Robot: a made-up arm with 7 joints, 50 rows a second.
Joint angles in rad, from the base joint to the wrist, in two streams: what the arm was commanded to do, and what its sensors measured. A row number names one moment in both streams.
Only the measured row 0 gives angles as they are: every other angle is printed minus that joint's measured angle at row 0.
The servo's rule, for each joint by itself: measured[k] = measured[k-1] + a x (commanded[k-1-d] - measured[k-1]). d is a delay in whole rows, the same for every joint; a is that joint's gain. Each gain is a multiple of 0.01, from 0.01 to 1. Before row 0 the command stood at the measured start. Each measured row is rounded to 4 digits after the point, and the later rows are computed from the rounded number. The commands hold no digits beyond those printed.
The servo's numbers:
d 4
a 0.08 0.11 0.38 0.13 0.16 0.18 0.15
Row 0, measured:
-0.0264 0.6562 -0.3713 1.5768 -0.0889 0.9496 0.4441
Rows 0 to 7, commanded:
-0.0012 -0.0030 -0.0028 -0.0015 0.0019 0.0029 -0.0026
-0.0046 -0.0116 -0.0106 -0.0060 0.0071 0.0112 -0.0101
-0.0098 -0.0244 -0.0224 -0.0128 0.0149 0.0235 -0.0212
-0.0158 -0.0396 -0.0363 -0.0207 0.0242 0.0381 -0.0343
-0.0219 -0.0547 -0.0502 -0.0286 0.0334 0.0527 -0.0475
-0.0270 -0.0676 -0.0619 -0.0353 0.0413 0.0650 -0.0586
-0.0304 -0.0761 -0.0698 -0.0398 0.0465 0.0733 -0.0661
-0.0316 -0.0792 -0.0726 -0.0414 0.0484 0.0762 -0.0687
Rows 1 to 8, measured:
0.0000 0.0000 0.0000 0.0000 0.0000 0.0000 0.0000
0.0000 0.0000 0.0000 0.0000 0.0000 0.0000 0.0000
0.0000 0.0000 0.0000 0.0000 0.0000 0.0000 0.0000
0.0000 0.0000 0.0000 0.0000 0.0000 0.0000 0.0000
-0.0001 -0.0003 -0.0011 -0.0002 0.0003 0.0005 -0.0004
-0.0005 -0.0015 -0.0047 -0.0010 0.0014 0.0024 -0.0019
-0.0012 -0.0040 -0.0114 -0.0025 0.0036 0.0062 -0.0048
-0.0024 -0.0079 -0.0209 -0.0049 0.0069 0.0119 -0.0092

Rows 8 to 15, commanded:
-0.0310 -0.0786 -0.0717 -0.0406 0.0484 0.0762 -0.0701
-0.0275 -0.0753 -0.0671 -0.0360 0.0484 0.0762 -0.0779
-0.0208 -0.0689 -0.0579 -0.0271 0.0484 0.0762 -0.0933
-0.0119 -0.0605 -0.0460 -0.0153 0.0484 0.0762 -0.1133
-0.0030 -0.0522 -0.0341 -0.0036 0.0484 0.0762 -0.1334
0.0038 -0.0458 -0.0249 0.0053 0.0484 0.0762 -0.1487
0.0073 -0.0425 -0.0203 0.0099 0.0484 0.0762 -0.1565
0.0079 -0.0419 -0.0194 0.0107 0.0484 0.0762 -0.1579
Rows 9 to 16, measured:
-0.0040 -0.0130 -0.0320 -0.0080 0.0111 0.0192 -0.0149
-0.0058 -0.0190 -0.0434 -0.0115 0.0159 0.0274 -0.0215
-0.0078 -0.0253 -0.0534 -0.0152 0.0208 0.0357 -0.0282
-0.0097 -0.0312 -0.0607 -0.0186 0.0252 0.0430 -0.0343
-0.0114 -0.0364 -0.0649 -0.0215 0.0289 0.0490 -0.0397
-0.0127 -0.0407 -0.0657 -0.0234 0.0320 0.0539 -0.0454
-0.0133 -0.0438 -0.0627 -0.0239 0.0346 0.0579 -0.0526
-0.0132 -0.0456 -0.0564 -0.0228 0.0368 0.0612 -0.0617

